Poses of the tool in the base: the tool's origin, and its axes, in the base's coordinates. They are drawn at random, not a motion.
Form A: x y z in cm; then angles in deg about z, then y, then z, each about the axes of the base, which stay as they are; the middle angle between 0 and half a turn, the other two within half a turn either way.
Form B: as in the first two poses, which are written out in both.
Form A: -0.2 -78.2 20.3 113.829 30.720 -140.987
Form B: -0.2 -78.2 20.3 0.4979 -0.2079 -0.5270
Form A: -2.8 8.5 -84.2 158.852 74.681 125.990
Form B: -2.8 8.5 -84.2 0.9214 -1.1187 -1.9142
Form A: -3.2 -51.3 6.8 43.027 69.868 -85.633
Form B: -3.2 -51.3 6.8 1.0778 0.7565 -0.2771
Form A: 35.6 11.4 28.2 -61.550 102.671 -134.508
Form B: 35.6 11.4 28.2 -1.8211 0.4834 2.2465
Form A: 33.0 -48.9 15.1 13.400 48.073 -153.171
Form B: 33.0 -48.9 15.1 0.2525 0.8092 -2.3308
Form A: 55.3 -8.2 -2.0 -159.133 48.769 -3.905
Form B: 55.3 -8.2 -2.0 -0.3860 -0.7792 -2.6854
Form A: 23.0 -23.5 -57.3 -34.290 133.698 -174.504
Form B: 23.0 -23.5 -57.3 -2.6089 0.6402 0.8748
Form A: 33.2 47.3 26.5 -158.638 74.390 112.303
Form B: 33.2 47.3 26.5 -0.9165 -1.1128 -0.2133
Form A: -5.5 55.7 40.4 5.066 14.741 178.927
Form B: -5.5 55.7 40.4 0.0232 0.2563 -3.0689
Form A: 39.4 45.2 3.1 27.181 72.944 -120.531
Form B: 39.4 45.2 3.1 0.9794 1.0168 -1.0518
